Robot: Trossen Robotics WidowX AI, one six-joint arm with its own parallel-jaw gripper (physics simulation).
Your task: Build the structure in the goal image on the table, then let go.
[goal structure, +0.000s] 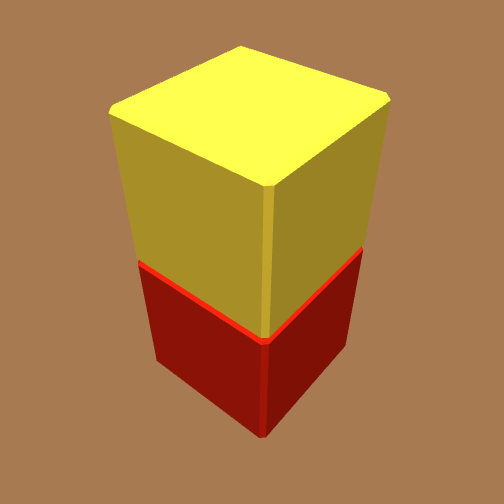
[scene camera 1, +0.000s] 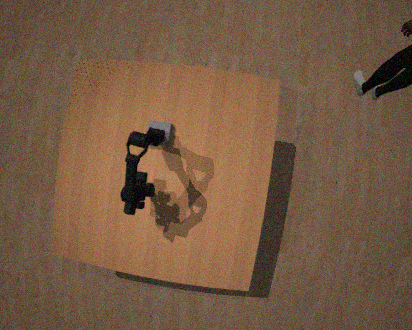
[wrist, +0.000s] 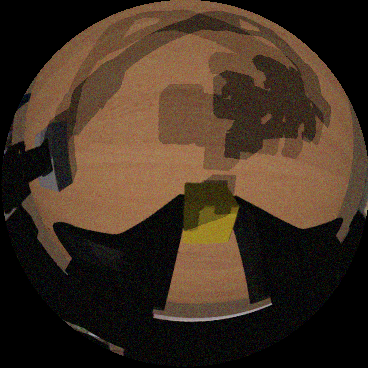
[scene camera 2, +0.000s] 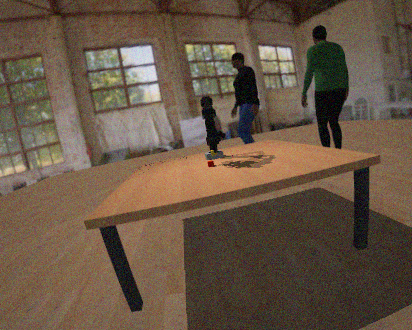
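My gripper is shut on a yellow cube. The cube sits between the fingertips in the wrist view, partly in shadow, and is held above the table. A red cube rests on the table below the yellow one in scene camera 2; the two show apart. The red cube does not show in the wrist view. Both cubes are hidden in scene camera 1, where the arm covers the spot.
The arm's grey base stands on the table, behind the red cube in scene camera 2 and at the left of the wrist view. The arm's shadow falls across the table. Two people stand beyond the table.
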